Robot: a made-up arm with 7 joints.
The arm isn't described. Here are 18 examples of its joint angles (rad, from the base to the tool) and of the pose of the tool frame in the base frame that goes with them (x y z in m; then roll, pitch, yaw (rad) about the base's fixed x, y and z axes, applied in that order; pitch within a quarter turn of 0, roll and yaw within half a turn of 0).
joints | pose
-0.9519 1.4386 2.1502 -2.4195 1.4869 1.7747 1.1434 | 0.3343 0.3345 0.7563 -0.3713 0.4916 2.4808
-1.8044 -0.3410 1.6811 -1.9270 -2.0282 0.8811 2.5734 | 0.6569 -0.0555 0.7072 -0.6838 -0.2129 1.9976
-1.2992 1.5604 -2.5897 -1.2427 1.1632 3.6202 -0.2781 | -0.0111 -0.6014 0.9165 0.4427 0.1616 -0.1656
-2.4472 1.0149 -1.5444 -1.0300 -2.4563 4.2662 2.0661 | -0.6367 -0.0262 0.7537 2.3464 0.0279 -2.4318
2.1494 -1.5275 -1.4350 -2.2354 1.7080 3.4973 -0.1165 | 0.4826 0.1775 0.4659 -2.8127 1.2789 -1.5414
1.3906 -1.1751 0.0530 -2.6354 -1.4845 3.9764 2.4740 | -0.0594 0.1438 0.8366 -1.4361 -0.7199 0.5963
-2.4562 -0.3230 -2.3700 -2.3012 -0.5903 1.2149 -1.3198 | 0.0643 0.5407 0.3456 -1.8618 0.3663 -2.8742
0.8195 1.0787 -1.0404 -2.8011 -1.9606 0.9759 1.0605 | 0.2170 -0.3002 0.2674 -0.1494 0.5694 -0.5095
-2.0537 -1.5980 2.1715 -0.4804 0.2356 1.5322 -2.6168 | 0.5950 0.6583 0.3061 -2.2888 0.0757 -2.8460
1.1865 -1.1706 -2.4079 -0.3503 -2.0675 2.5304 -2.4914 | -0.1235 -0.8240 0.7026 -1.5575 0.8683 2.4008
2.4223 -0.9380 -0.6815 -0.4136 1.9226 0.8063 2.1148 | 0.4864 -0.3254 1.1461 -1.8633 0.0062 1.9305
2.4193 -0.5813 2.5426 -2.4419 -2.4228 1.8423 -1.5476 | 0.0642 -0.4284 0.1878 -1.4851 -0.0842 2.7677
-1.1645 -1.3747 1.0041 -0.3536 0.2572 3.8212 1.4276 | -0.2437 0.6966 0.6847 1.2733 -1.0053 -2.1309
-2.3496 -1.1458 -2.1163 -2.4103 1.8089 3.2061 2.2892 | -0.1416 0.3516 0.1995 2.6536 -0.7117 -2.4562
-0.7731 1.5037 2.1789 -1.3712 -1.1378 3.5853 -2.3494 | 0.6145 -0.1022 0.8608 0.5966 0.0113 1.7870
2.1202 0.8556 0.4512 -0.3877 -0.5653 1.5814 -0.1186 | -0.4920 0.6246 0.9142 2.8918 -0.3413 2.4226
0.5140 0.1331 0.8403 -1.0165 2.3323 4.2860 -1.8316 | 0.1749 0.4031 1.0210 -2.2740 -0.8241 -0.4239
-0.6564 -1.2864 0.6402 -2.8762 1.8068 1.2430 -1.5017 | 0.3503 0.0212 0.6751 -2.4919 -1.1505 0.7516
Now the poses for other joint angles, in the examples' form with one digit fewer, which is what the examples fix.
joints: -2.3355 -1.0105 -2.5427 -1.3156 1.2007 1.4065 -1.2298
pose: 0.248 0.778 0.350 -1.211 -0.645 1.304
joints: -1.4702 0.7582 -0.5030 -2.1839 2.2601 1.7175 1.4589
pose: -0.259 -0.457 0.165 1.840 0.521 0.703
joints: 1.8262 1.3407 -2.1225 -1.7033 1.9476 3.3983 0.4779
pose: 0.348 0.331 0.906 -0.875 -0.198 -1.979
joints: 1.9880 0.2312 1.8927 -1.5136 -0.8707 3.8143 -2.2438
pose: -0.376 -0.269 1.006 0.079 0.935 -1.839
